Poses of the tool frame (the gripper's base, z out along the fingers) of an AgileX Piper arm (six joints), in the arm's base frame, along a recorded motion.
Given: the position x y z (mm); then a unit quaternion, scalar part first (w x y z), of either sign.
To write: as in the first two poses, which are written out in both.
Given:
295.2 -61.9 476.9 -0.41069 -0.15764 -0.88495 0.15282
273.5 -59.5 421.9 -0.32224 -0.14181 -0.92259 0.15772
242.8 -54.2 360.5 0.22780 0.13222 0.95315 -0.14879
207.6 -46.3 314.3 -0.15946 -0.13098 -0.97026 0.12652
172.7 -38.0 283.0 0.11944 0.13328 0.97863 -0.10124
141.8 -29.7 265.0 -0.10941 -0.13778 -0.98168 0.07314
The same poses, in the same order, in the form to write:
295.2 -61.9 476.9 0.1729 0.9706 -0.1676 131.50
273.5 -59.5 421.9 0.1498 0.9746 -0.1666 142.40
242.8 -54.2 360.5 0.1358 0.9789 -0.1528 153.66
207.6 -46.3 314.3 0.1327 0.9828 -0.1282 161.65
172.7 -38.0 283.0 0.1342 0.9857 -0.1020 166.28
141.8 -29.7 265.0 0.1386 0.9876 -0.0736 167.44

